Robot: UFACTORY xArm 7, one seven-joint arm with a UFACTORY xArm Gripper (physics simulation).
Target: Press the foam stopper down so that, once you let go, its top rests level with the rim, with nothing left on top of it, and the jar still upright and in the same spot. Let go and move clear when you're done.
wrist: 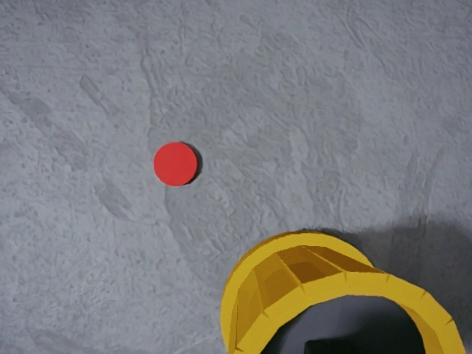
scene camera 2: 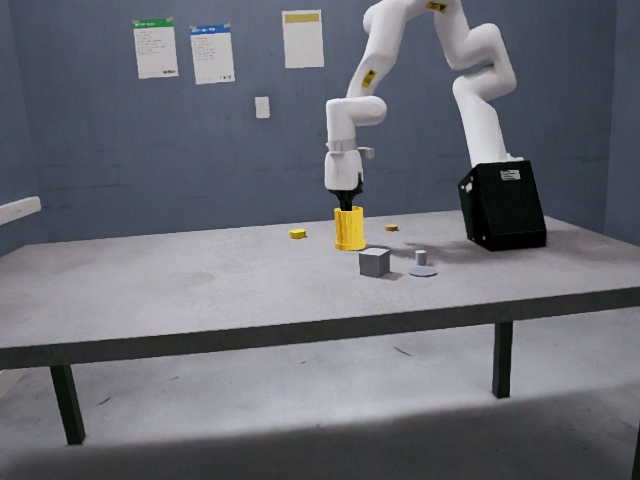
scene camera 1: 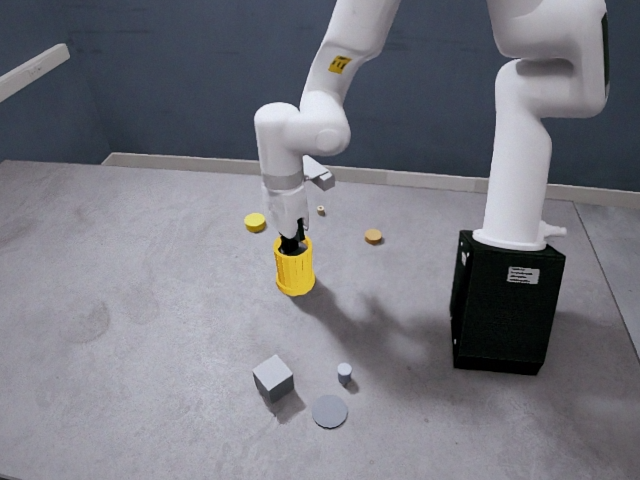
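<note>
The yellow ribbed jar point(scene camera 1: 295, 274) point(scene camera 2: 349, 232) point(wrist: 280, 270) stands upright on the table. My gripper point(scene camera 1: 289, 249) point(scene camera 2: 346, 209) is shut and empty, pointing straight down with its fingertips inside the jar's mouth. The dark grey foam stopper point(wrist: 350, 312) shows inside the rim in the wrist view, partly shaded. Its top lies below the rim there, with a strip of the jar's inner wall visible above it. The fingers hide part of the stopper, and their exact contact with it is hard to make out.
Behind the jar are a yellow disc point(scene camera 1: 254, 222) point(scene camera 2: 297, 234), a small beige cylinder point(scene camera 1: 320, 210) and an orange disc point(scene camera 1: 373, 236). In front are a grey cube point(scene camera 1: 273, 379), a small grey cylinder point(scene camera 1: 344, 373) and a flat grey disc point(scene camera 1: 329, 411). A red disc point(wrist: 175, 164) lies near the jar.
</note>
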